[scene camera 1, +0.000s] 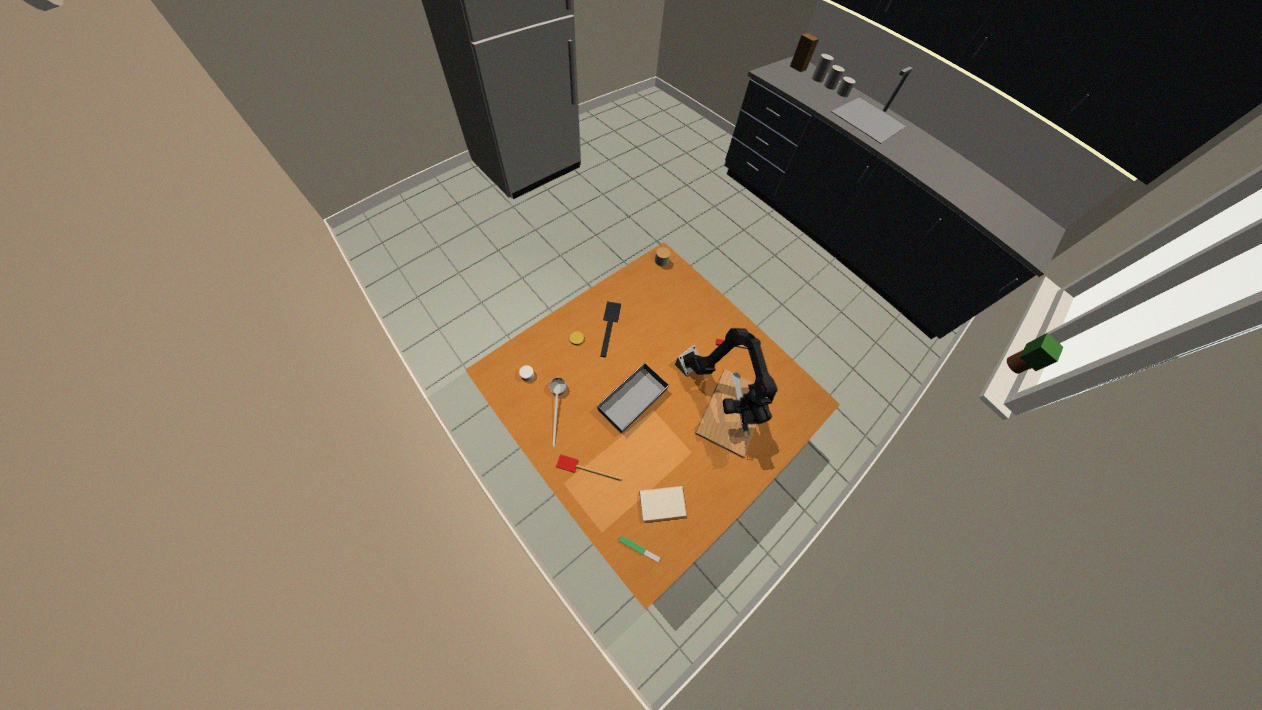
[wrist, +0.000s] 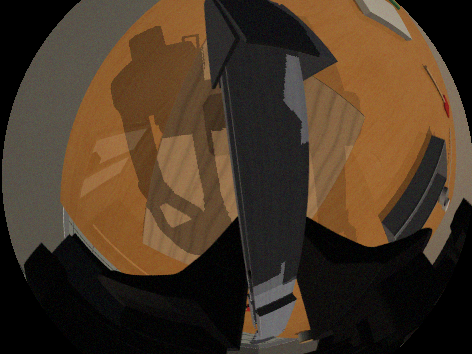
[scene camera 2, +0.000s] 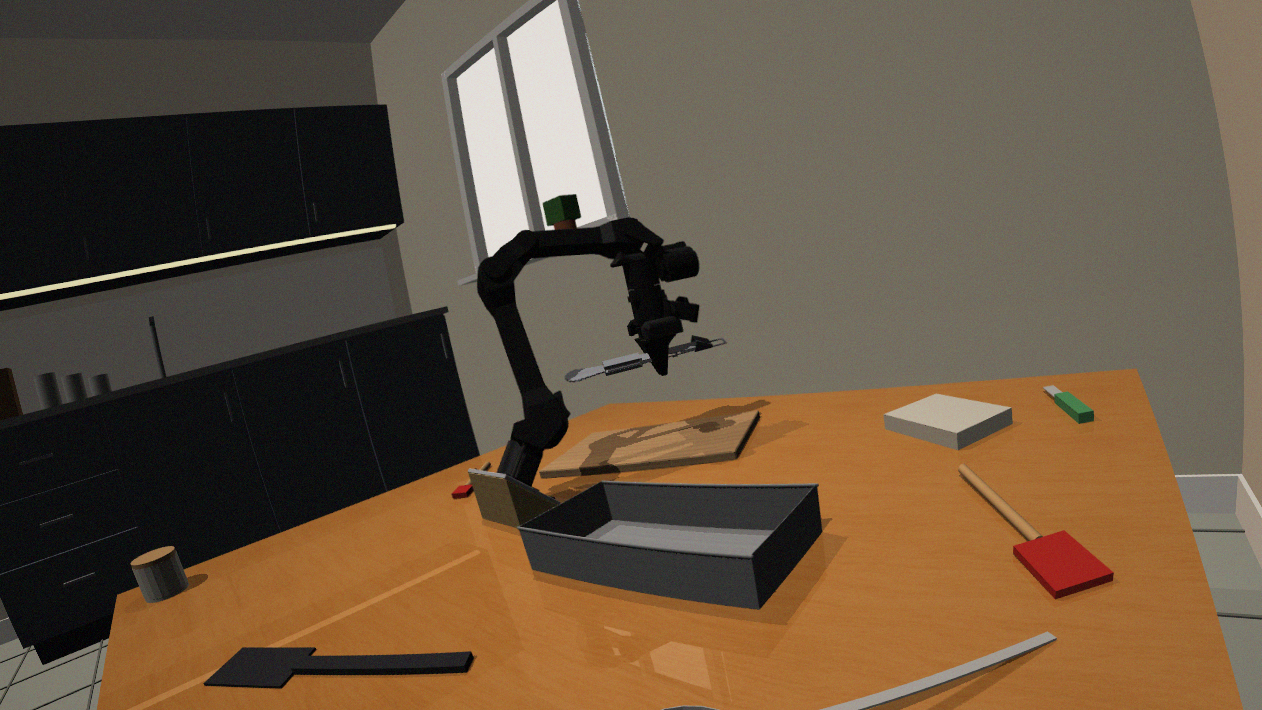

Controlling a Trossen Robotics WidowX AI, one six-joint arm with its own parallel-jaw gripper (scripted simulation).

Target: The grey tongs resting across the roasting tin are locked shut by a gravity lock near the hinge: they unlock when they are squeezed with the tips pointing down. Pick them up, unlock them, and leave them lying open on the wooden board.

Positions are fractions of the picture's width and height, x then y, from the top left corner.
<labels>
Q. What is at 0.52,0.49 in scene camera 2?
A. My gripper.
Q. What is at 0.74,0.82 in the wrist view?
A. My gripper.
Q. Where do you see a white block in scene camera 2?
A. At 0.75,0.59
</labels>
